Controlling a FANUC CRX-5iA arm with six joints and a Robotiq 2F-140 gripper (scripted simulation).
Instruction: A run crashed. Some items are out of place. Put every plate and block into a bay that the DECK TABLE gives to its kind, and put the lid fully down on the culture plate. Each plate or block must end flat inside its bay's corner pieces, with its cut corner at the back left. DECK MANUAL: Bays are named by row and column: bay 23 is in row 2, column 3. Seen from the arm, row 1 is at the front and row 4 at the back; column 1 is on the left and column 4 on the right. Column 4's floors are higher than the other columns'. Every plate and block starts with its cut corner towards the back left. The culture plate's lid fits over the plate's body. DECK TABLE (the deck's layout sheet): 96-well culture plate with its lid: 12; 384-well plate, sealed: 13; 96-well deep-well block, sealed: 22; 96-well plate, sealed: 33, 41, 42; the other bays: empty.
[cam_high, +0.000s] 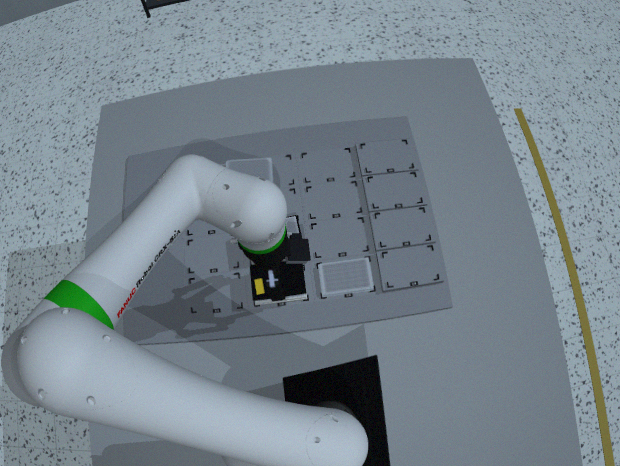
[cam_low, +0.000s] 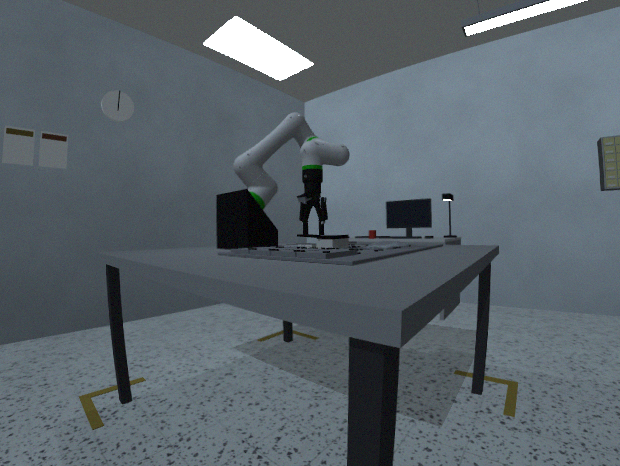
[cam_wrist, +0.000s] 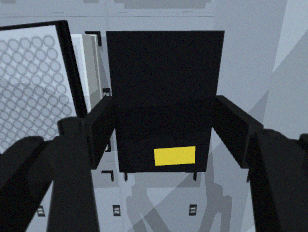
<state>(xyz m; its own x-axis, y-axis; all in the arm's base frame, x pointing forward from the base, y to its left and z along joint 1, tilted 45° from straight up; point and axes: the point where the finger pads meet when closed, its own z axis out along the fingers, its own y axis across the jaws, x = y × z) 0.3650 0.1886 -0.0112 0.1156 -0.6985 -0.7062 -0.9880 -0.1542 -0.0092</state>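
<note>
Now: the culture plate 70 mm below my hand. The rest, counted from my hand: black lid (20 mm below); deep-well block (110 mm ahead, 60 mm below, 10 mm to the left); dark-sided plate (110 mm ahead, 30 mm below, 10 mm to the left).
</note>
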